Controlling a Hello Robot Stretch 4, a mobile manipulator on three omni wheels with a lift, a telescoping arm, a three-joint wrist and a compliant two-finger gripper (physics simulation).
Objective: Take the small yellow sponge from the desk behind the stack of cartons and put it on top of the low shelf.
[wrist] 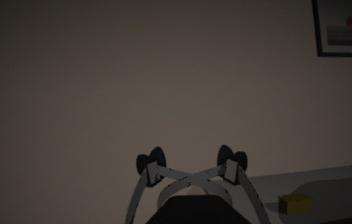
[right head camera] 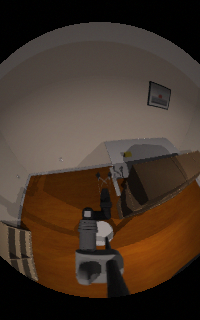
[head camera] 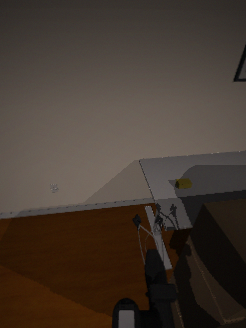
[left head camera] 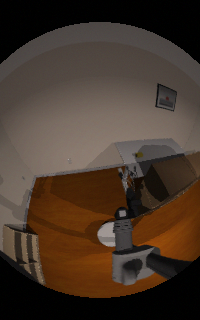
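Seen in the pictures: gripper, fingertip midpoint: [wrist: 191, 158] [right head camera: 103, 171] [head camera: 147, 215] [left head camera: 125, 171]; robot's base, link origin: [right head camera: 99, 232] [left head camera: 111, 233].
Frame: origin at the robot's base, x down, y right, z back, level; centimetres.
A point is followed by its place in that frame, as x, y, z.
Observation:
The small yellow sponge [head camera: 184, 183] {-73.7, 44.3, -96.3} [left head camera: 139, 155] {-72.1, 44.7, -95.6} [right head camera: 127, 155] {-71.6, 44.3, -95.4} [wrist: 296, 204] {-72.5, 43.7, -95.5} lies on the grey-white desk [head camera: 160, 169] {-69.3, 31.1, -119.8} [left head camera: 125, 148] {-69.2, 28.4, -116.6} [right head camera: 114, 146] {-69.2, 29.3, -120.1} [wrist: 265, 184] {-69.3, 43.6, -127.1}, near its left end. The brown cartons [head camera: 225, 215] {-105.2, 36.0, -44.5} [left head camera: 172, 175] {-105.2, 45.8, -35.9} [right head camera: 160, 180] {-105.3, 48.6, -33.1} stand in front of the desk and hide part of it. My gripper [head camera: 148, 221] {-100.1, 8.5, -48.3} [left head camera: 127, 171] {-100.1, 8.5, -48.3} [right head camera: 104, 175] {-100.1, 8.5, -48.3} [wrist: 191, 158] {-100.1, 8.5, -48.3} is open and empty, with its fingers apart by the desk's left end. The sponge is ahead of it, to the right in the wrist view. A low beige shelf [left head camera: 10, 240] [right head camera: 6, 237] shows partly at the lower left.
The carton stack is close to the right of my arm and wrist [head camera: 155, 267] {-102.0, 8.6, -28.9}. A wall is behind the desk, with a framed picture [left head camera: 166, 97] {-159.0, 113.6, -153.0} [right head camera: 159, 95] {-158.9, 113.7, -153.0} [wrist: 336, 37] {-147.4, 101.5, -151.3} above it. The desk's pale foot [head camera: 162, 252] rests on the wooden floor [head camera: 65, 250] {2.7, -60.0, -82.3}.

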